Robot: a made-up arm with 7 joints.
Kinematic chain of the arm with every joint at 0, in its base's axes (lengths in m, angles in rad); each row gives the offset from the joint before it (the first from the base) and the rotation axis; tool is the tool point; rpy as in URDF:
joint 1: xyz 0 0 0.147 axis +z
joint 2: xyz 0 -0.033 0.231 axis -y
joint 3: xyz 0 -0.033 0.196 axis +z
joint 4: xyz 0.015 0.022 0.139 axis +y
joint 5: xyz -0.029 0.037 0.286 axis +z
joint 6: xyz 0 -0.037 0.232 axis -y
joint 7: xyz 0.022 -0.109 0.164 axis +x
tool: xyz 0 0 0 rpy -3.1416 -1.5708 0
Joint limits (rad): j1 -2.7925..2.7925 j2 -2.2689..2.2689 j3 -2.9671..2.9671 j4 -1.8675..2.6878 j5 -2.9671..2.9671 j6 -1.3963..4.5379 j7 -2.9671..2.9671
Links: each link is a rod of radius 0.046 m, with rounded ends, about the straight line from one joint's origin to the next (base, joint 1, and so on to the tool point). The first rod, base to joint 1, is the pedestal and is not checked.
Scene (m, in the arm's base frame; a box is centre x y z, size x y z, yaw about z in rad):
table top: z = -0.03
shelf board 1: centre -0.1 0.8 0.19 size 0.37 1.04 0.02 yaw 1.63
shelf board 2: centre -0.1 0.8 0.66 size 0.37 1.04 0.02 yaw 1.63
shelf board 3: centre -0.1 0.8 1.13 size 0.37 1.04 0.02 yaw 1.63
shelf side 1: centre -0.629 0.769 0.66 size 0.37 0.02 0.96 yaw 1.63
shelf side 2: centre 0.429 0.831 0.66 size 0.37 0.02 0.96 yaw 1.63
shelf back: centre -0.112 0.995 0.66 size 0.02 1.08 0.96 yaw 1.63
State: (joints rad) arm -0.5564 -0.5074 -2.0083 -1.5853 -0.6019 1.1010 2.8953
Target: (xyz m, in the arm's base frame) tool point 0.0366 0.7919 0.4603
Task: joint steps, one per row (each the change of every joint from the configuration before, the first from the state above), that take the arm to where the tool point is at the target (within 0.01 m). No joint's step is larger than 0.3 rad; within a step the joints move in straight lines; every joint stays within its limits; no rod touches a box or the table.
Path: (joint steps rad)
1: 0.2726 -0.1020 0.0062 0.1209 -0.0078 -0.0889 0.0000
2: 0.2725 -0.1020 0.0062 0.1208 -0.0078 -0.0888 0.0000
3: 0.2726 -0.1020 0.0062 0.1209 -0.0078 -0.0889 0.0000
4: 0.2725 -0.1020 0.0061 0.1208 -0.0078 -0.0888 0.0000
5: 0.2726 -0.1020 0.0062 0.1209 -0.0078 -0.0889 0.0000

